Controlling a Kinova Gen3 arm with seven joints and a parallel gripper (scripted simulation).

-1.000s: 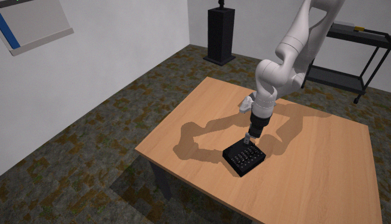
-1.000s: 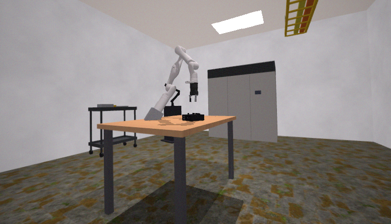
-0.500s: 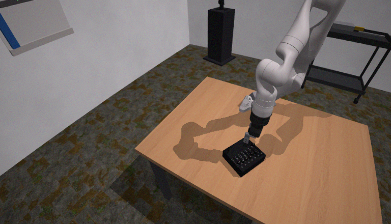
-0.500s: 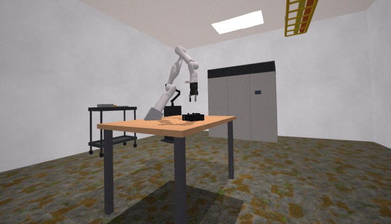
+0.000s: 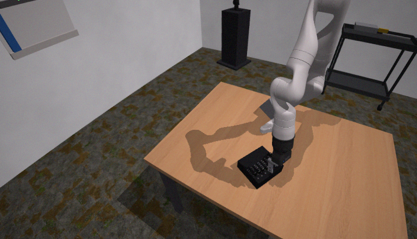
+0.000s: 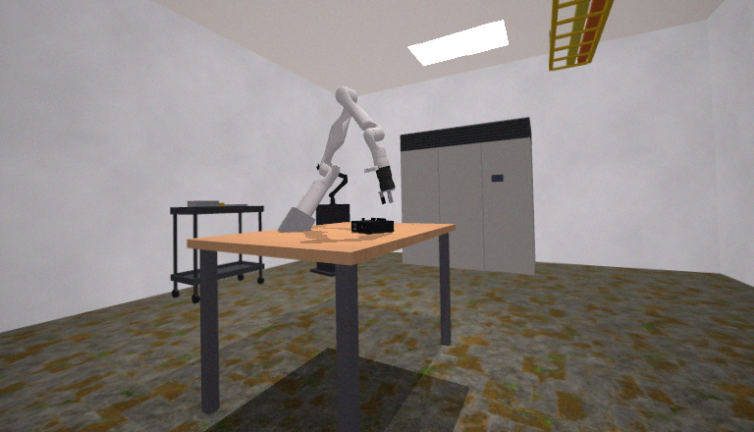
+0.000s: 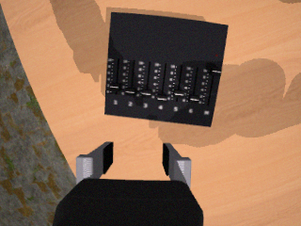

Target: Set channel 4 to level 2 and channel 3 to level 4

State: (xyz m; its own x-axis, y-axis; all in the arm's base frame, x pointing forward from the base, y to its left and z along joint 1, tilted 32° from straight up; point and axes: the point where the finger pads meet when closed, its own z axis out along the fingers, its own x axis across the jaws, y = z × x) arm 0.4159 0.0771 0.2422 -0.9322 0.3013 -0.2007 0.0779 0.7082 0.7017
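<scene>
My gripper is now 90 mm above the channel 3 fader, 50 mm to the left of it and 10 mm past it. The rest, counted from my hand: channel 4 fader: 90 mm below, 40 mm to the right, 30 mm behind.
</scene>
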